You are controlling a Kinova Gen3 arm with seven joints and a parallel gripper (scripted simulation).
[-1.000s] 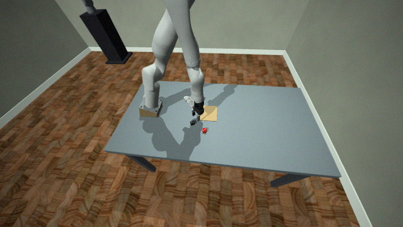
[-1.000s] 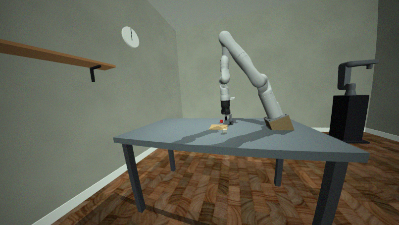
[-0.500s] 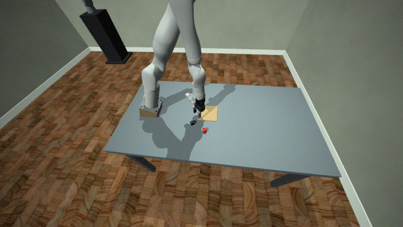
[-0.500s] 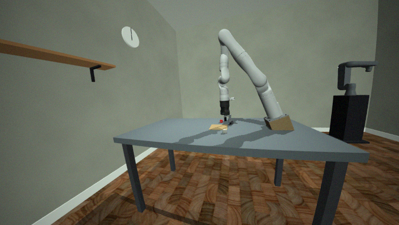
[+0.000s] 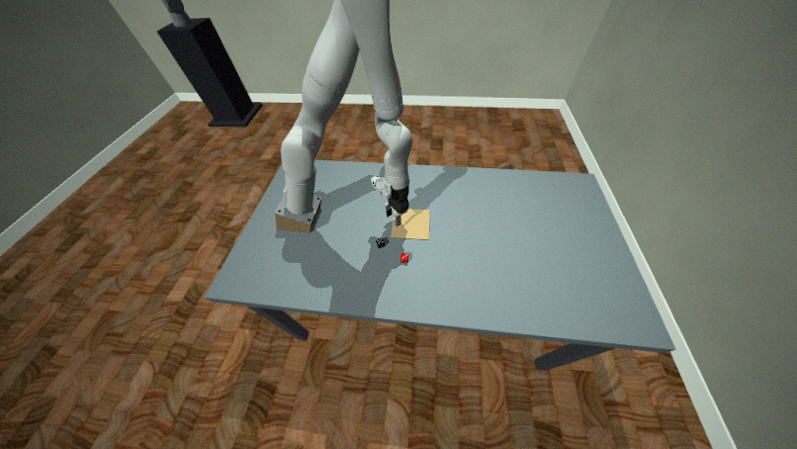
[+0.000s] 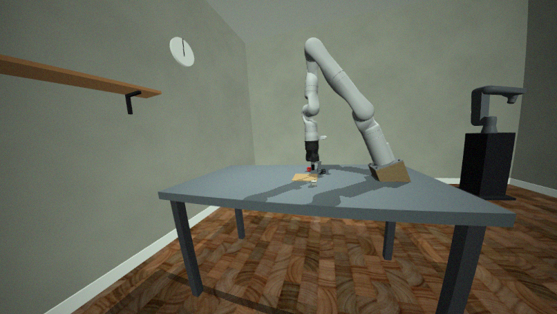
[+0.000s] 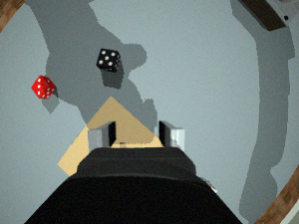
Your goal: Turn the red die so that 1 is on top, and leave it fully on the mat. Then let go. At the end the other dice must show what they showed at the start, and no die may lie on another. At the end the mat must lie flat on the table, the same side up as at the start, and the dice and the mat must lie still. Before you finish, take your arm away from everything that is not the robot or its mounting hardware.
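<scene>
The white die lies 1 cm ahead of my hand, 15 cm to the left of it and 4 cm below it. From my hand the other things lie so: black die: 4 cm behind, 9 cm to the right, 4 cm below; tan mat: 6 cm ahead, 1 cm to the left, 5 cm below; red die: 5 cm ahead, 14 cm to the right, 4 cm below.
</scene>
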